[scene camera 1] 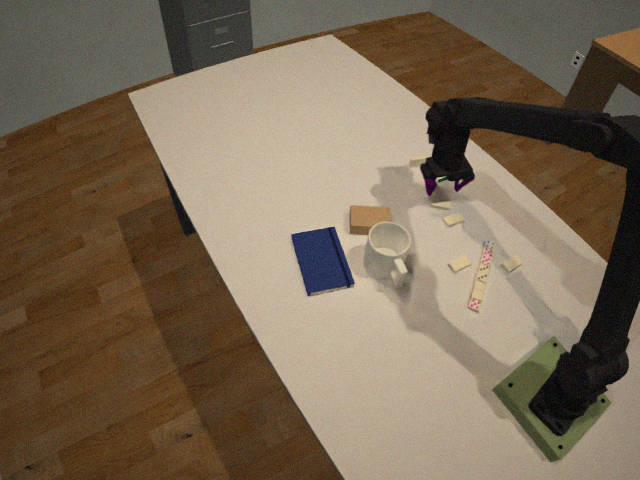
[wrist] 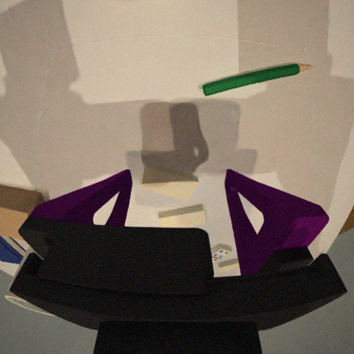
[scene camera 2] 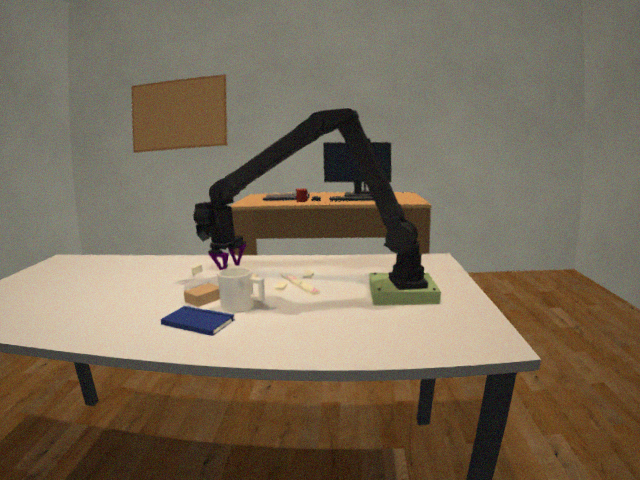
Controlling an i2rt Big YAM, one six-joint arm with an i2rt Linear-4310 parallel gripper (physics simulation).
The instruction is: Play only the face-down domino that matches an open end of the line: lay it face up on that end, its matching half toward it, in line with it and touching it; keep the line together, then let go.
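Places are measured from the arm's base along level axes (x left, y back, z up), in metres.
Pixels of known places: gripper, fingertip midpoint: (scene camera 1: 442,192); arm's base, origin of the base link: (scene camera 1: 558,401) (scene camera 2: 407,282).
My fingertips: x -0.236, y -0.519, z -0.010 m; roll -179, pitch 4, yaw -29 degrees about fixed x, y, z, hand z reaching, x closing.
Observation:
For each thing: its top centre in the pictures, then the offset to it from my fingertips. "spot": a spot on its surface instead.
- domino line, surface spot: (scene camera 1: 481,281) (scene camera 2: 303,283) spot: dz -0.016, dx +0.125, dy +0.232 m
- second pale domino, middle of its top: (scene camera 1: 453,218) dz -0.015, dx +0.032, dy +0.071 m
- green pencil, middle of its top: (scene camera 1: 452,175) dz -0.018, dx -0.094, dy -0.034 m
- white mug, middle of its top: (scene camera 1: 393,244) (scene camera 2: 240,272) dz +0.072, dx +0.272, dy +0.067 m
- brown block, middle of its top: (scene camera 1: 370,216) (scene camera 2: 203,289) dz +0.007, dx +0.210, dy -0.052 m
- blue notebook, middle of its top: (scene camera 1: 322,257) (scene camera 2: 197,317) dz -0.011, dx +0.368, dy -0.041 m
The domino line (scene camera 1: 481,281) (scene camera 2: 300,283) lies face up, with blue pips at its far end and magenta pips at its near end. Its blue end (wrist: 221,252) shows in the wrist view. My gripper (scene camera 1: 444,191) (scene camera 2: 230,265) (wrist: 178,175) is open and empty, above the table beyond the line. A pale domino (scene camera 1: 440,205) (wrist: 172,189) lies close below it, with a second pale domino (scene camera 1: 453,220) (wrist: 183,217) beside that one. Other pale dominoes lie left of the line (scene camera 1: 459,264) and right of it (scene camera 1: 512,264). Another domino (scene camera 1: 418,161) (scene camera 2: 196,269) stands upright behind the gripper.
A green pencil (scene camera 1: 443,179) (wrist: 252,80) lies beyond the fingers. A white mug (scene camera 1: 388,250) (scene camera 2: 236,290), a brown block (scene camera 1: 369,220) (scene camera 2: 202,294) and a blue notebook (scene camera 1: 321,260) (scene camera 2: 197,319) are left of the dominoes in scene camera 1.

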